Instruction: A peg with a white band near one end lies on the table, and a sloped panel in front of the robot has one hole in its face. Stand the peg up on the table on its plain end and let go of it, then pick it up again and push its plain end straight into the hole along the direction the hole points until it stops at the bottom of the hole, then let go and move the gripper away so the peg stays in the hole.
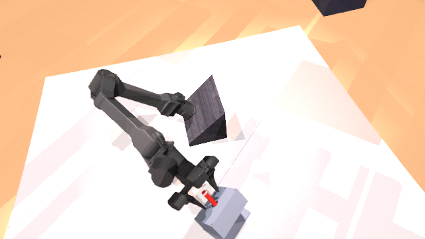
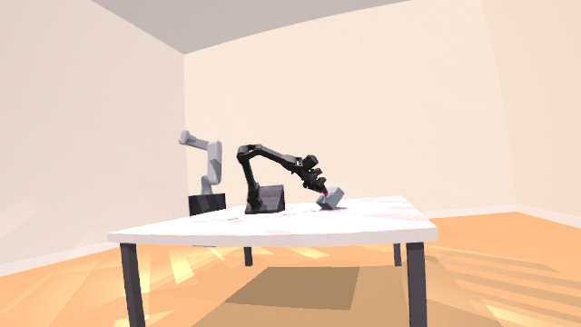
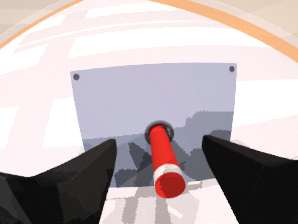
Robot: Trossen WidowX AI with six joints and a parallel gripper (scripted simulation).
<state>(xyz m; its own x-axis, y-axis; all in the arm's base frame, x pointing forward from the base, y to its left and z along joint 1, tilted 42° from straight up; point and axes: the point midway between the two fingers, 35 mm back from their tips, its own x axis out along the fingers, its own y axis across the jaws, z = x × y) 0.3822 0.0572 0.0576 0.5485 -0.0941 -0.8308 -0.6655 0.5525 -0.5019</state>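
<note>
My gripper tip is 10 mm past the red peg, 10 mm to the left of it and 10 mm below it. Round my gripper tip: sloped panel: 20 mm ahead, 20 mm to the left, 30 mm below.
</note>
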